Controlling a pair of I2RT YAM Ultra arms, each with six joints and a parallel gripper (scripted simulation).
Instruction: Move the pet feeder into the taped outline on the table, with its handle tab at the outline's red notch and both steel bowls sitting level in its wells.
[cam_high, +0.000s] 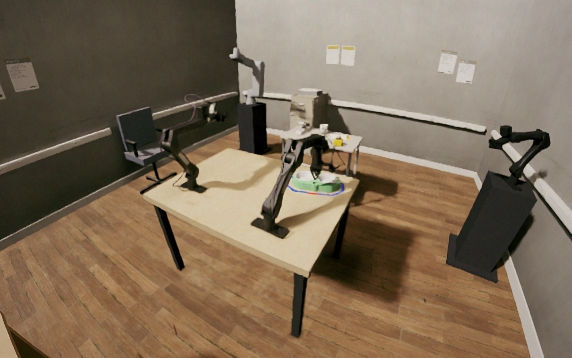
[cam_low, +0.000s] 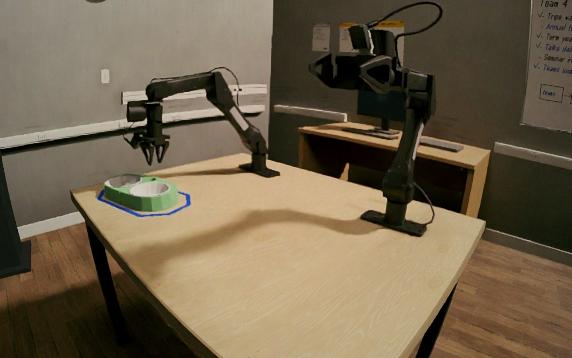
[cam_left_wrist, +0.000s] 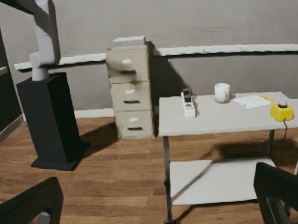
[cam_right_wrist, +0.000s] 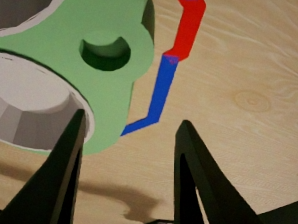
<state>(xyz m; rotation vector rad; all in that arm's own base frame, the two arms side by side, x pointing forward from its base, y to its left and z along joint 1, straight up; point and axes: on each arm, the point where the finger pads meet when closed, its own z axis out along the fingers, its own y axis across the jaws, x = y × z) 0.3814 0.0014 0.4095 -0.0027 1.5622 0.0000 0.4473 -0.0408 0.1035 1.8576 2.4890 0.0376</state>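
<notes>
My right hand is 80 mm above the green pet feeder, 70 mm short of it and 30 mm to the right of it.
</notes>
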